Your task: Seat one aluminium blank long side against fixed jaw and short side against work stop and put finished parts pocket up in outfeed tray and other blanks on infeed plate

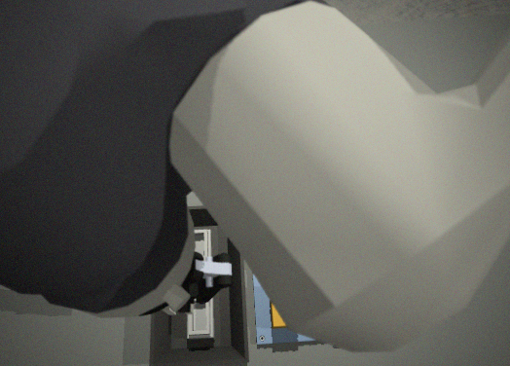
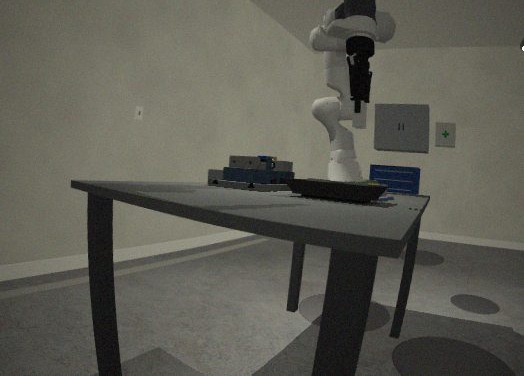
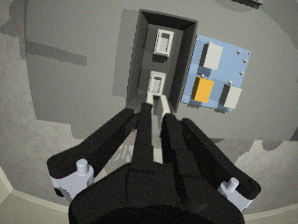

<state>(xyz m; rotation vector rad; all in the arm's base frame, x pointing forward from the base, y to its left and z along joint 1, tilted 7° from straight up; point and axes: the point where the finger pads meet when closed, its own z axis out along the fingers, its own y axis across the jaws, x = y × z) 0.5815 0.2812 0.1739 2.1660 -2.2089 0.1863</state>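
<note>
My hand is 13 cm past the brass blank, 1 cm to the left of it and 19 cm above it. Also, from my hand: work stop: 4 cm behind, 31 cm to the right, 12 cm below; moving jaw: 7 cm behind, 36 cm to the right, 14 cm below; fixed jaw: 36 cm to the right, 14 cm below.
</note>
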